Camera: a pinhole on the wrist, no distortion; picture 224 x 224 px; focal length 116.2 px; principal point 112.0 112.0 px. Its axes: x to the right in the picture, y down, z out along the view. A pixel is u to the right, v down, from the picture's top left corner.
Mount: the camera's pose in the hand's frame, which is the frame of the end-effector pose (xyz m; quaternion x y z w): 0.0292 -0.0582 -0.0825 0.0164 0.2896 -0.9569 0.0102
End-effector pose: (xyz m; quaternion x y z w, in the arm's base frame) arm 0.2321 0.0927 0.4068 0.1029 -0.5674 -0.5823 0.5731
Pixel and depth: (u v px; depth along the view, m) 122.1 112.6 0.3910
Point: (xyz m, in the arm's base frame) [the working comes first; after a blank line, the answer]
In the camera's frame: 0.0340 0.0020 0.3910

-0.1008 0.1513 0.2638
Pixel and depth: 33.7 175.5 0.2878
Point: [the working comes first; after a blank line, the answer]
In the camera's frame: -0.1939 0.1573 0.2878

-0.0890 -0.1425 0.2794
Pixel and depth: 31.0 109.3 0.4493
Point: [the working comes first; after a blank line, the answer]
In the camera's frame: -0.3132 -0.0104 0.4493

-0.2747 -0.0877 0.4553
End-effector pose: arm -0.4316 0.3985 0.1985 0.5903 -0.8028 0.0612 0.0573
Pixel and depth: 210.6 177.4 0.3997
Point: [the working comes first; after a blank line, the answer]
In the camera's frame: 0.3392 0.2250 0.3997

0.1083 0.5356 0.0503
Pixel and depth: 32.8 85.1 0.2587
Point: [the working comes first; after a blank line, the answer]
In the camera's frame: -0.1763 -0.0599 0.2587

-0.3501 0.1401 0.0655
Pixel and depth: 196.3 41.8 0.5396
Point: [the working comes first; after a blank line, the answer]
In the camera's frame: 0.3915 -0.3260 0.5396

-0.2418 0.6459 -0.3868
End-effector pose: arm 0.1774 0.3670 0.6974 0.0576 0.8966 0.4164 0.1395
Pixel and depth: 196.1 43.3 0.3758
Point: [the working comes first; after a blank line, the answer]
In the camera's frame: 0.2720 -0.2222 0.3758

0.5276 0.5062 0.4745
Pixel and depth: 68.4 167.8 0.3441
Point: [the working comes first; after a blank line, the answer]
In the camera's frame: -0.1291 0.1652 0.3441

0.0700 0.2372 0.3005
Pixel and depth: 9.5 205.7 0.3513
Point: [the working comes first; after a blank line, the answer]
In the camera's frame: -0.3099 0.2833 0.3513

-0.1199 0.1742 0.2191
